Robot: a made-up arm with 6 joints.
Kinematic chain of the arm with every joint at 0, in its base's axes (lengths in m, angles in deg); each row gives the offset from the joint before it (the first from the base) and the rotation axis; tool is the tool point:
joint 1: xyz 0 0 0.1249 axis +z
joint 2: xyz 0 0 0 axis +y
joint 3: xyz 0 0 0.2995 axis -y
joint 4: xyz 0 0 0 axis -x
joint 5: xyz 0.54 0 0 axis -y
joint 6: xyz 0 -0.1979 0 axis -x
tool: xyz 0 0 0
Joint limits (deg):
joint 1: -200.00..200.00
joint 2: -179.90..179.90
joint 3: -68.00..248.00
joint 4: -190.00..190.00
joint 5: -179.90..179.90
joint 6: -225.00..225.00
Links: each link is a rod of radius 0.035 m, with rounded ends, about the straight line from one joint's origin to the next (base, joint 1, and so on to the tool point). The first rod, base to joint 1, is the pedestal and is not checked.
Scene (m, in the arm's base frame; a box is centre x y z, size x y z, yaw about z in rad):
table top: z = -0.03
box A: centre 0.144 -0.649 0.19 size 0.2 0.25 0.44 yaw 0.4
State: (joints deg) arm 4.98 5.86 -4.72 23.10 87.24 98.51
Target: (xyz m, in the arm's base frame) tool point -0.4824 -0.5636 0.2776
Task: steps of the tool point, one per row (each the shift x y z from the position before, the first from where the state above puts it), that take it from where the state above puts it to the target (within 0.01 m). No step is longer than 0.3 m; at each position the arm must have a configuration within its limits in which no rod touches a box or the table.
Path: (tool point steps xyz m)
1: -0.1065 -0.1198 0.1907
2: -0.1866 -0.0578 0.1650
3: -0.2257 0.0375 0.1188
4: -0.2110 0.1405 0.0576
5: -0.1447 0.2218 -0.0116
6: 0.1180 -0.1933 0.0196
7: 0.0230 -0.2150 -0.0693
8: -0.0700 -0.1768 -0.1481
9: -0.1301 -0.0898 -0.2067
10: -0.1381 0.0205 -0.2384

